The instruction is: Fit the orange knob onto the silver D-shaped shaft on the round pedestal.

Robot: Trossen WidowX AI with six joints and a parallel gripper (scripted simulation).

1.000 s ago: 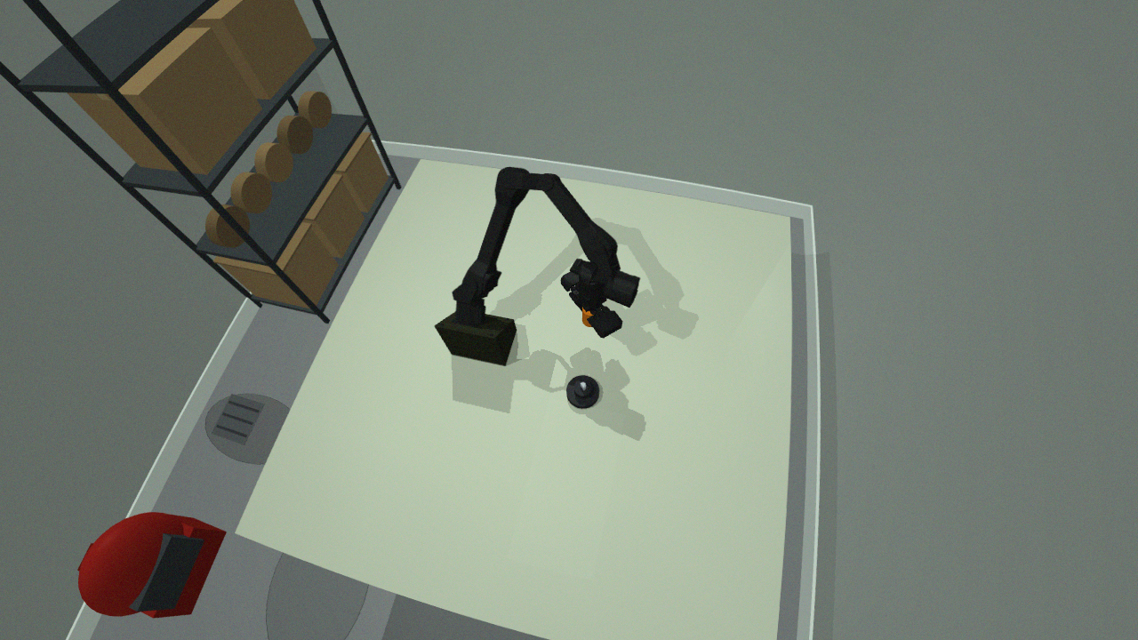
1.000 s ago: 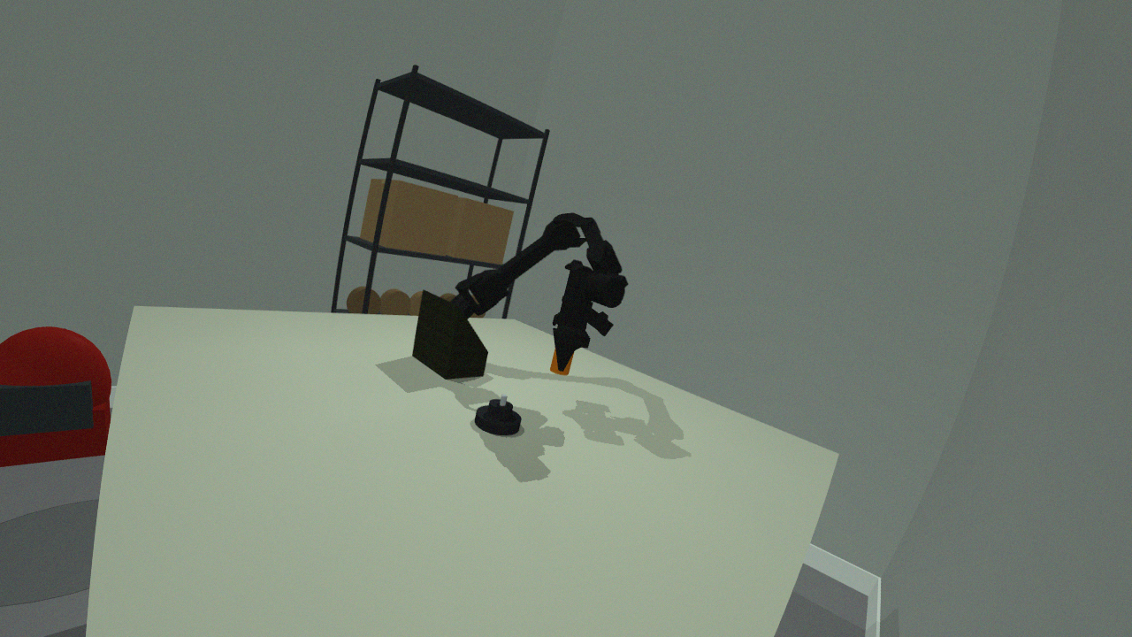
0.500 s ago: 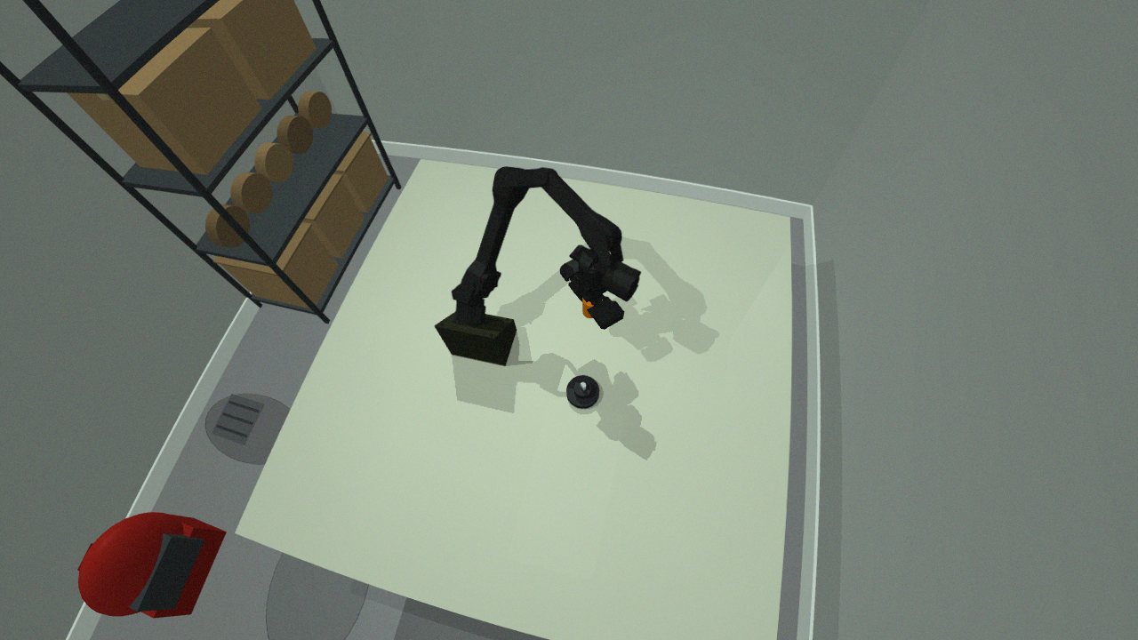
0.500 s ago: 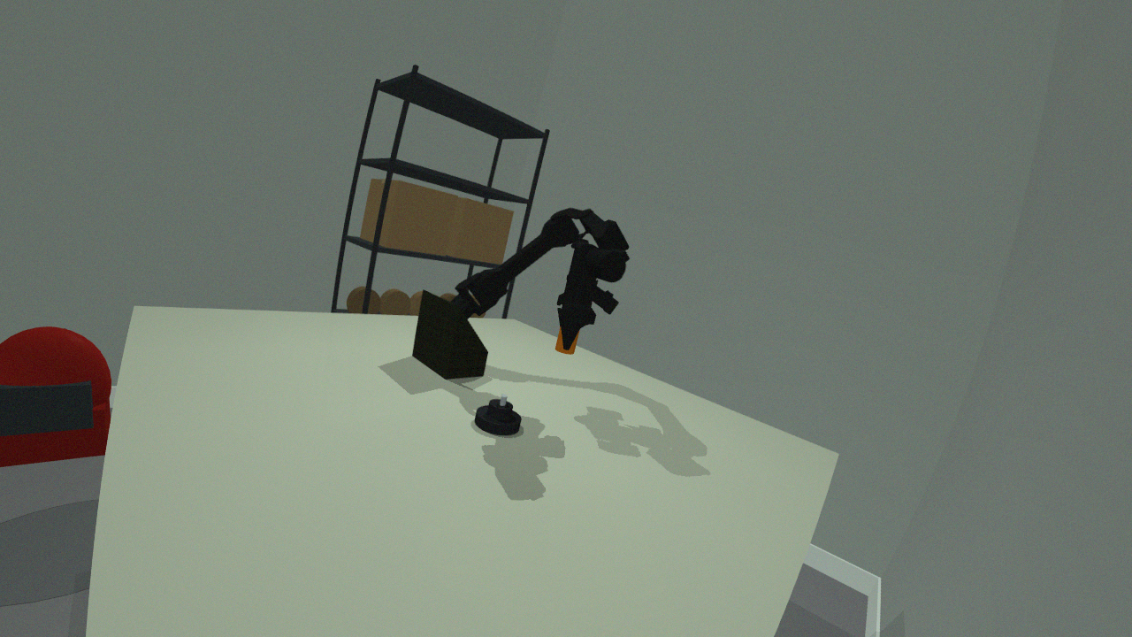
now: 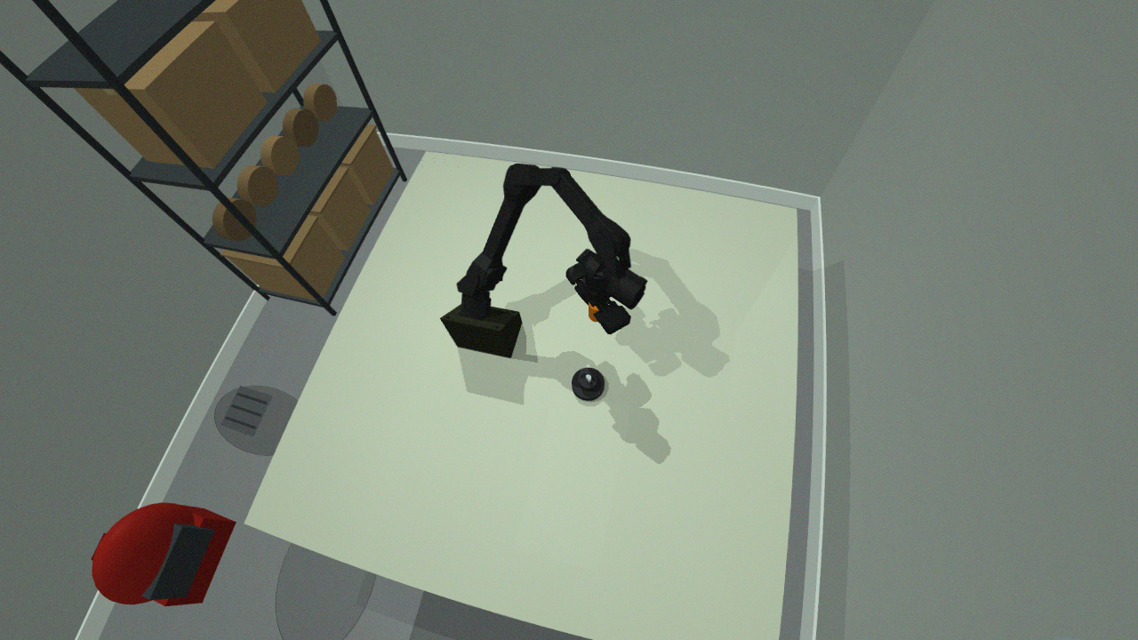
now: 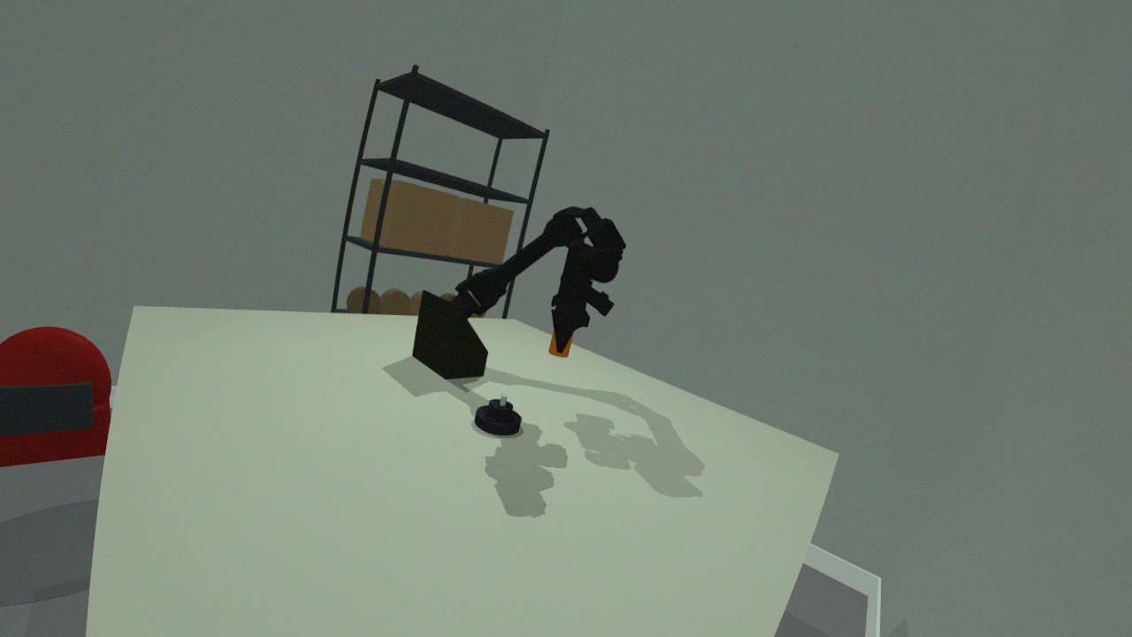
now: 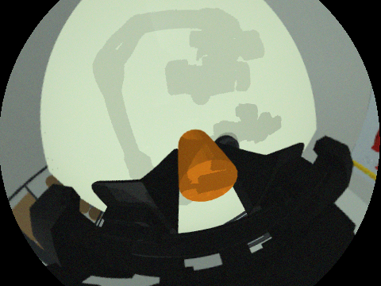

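My gripper tip is now 20 mm short of the round black pedestal, 140 mm to the left of it and 110 mm above it. Round my gripper tip: orange knob: 30 mm above.
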